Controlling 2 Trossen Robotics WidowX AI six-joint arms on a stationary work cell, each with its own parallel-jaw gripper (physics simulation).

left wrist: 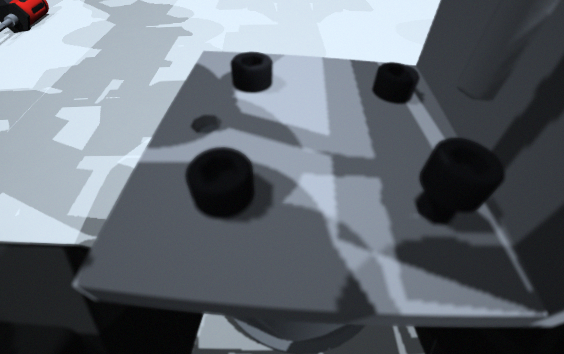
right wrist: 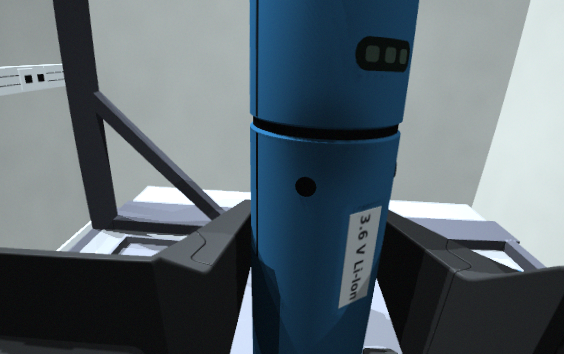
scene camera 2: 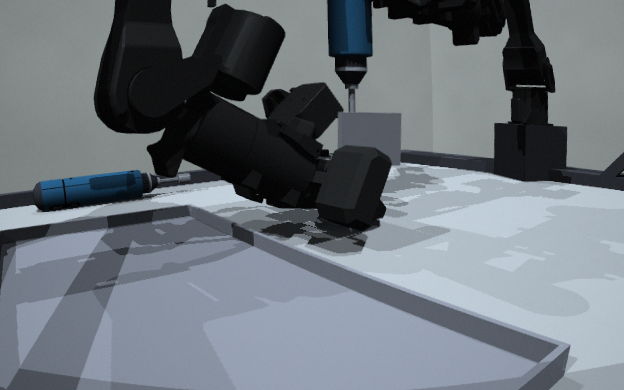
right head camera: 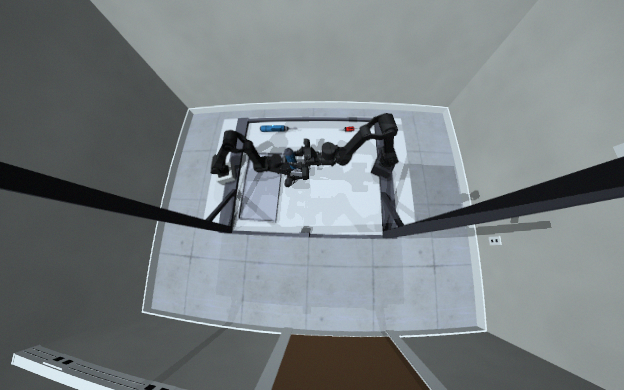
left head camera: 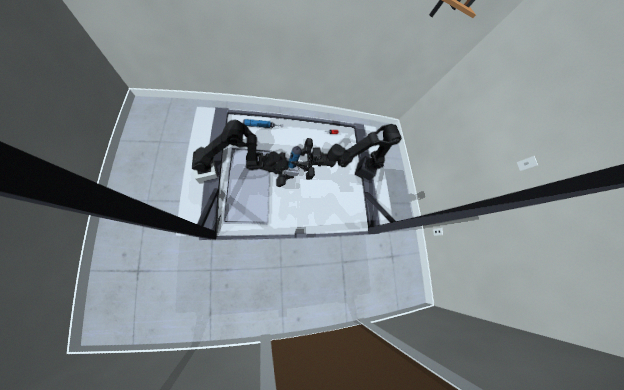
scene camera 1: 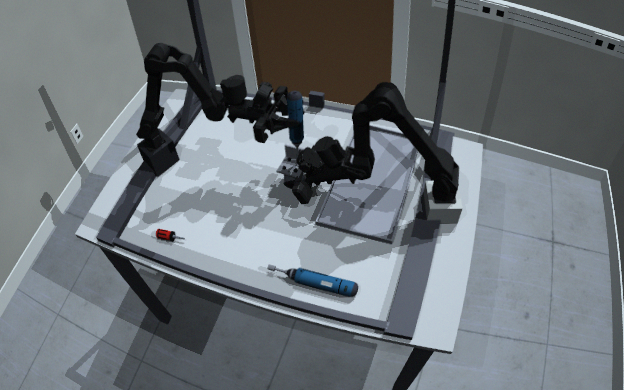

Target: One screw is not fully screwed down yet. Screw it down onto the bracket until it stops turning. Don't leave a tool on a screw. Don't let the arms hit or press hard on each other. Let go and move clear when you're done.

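Frame: origin at the left arm's base, x right, y ahead, z up, level; metres.
Seen in the pictures: left gripper, fingertip midpoint: [scene camera 1: 288, 176]; right gripper, fingertip midpoint: [right wrist: 310, 213] [right head camera: 287, 159] [left head camera: 290, 157] [scene camera 1: 301, 117]; left arm's base at its link origin: [right head camera: 223, 171] [left head camera: 203, 167] [scene camera 1: 444, 194]; right arm's base at its link origin: [scene camera 2: 530, 124] [right head camera: 386, 162] [left head camera: 370, 165] [scene camera 1: 154, 142].
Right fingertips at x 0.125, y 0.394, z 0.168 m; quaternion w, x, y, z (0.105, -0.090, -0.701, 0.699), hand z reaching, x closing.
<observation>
Offsets run from my right fingertips to a thing's top centre.
The grey metal bracket [scene camera 1: 287, 171] [scene camera 2: 375, 132] [left wrist: 280, 270] is held above the table by my left gripper, shut on it. In the left wrist view, a black screw @[dx -0.002, dy +0.015, dz -0.163 m] [left wrist: 462, 172] at the right stands high with its shank showing; the other black screws @[dx -0.035, dy +0.027, dz -0.167 m] [left wrist: 220, 182] @[dx -0.023, dy +0.061, dz -0.168 m] [left wrist: 251, 72] @[dx +0.010, dy +0.048, dz -0.169 m] [left wrist: 395, 82] sit lower. My right gripper [right wrist: 310, 213] is shut on a blue electric screwdriver @[dx +0.004, dy +0.017, dz +0.083 m] [left head camera: 294, 157] [scene camera 1: 295, 107] [scene camera 2: 350, 30] [right wrist: 320, 170], held upright, bit down, over the bracket. In scene camera 2 the bit's tip is hidden behind the bracket's upright plate, so contact with a screw cannot be told.
A second blue electric screwdriver @[dx -0.355, dy -0.030, dz -0.200 m] [left head camera: 258, 123] [right head camera: 273, 128] [scene camera 1: 320, 281] [scene camera 2: 100, 187] lies along the table's edge. A red screwdriver @[dx -0.231, dy +0.390, dz -0.212 m] [left head camera: 334, 132] [right head camera: 349, 129] [scene camera 1: 164, 234] [left wrist: 37, 12] lies near the same edge. A grey tray [scene camera 2: 400, 298] is beside the left arm. Both grippers are close together.
</observation>
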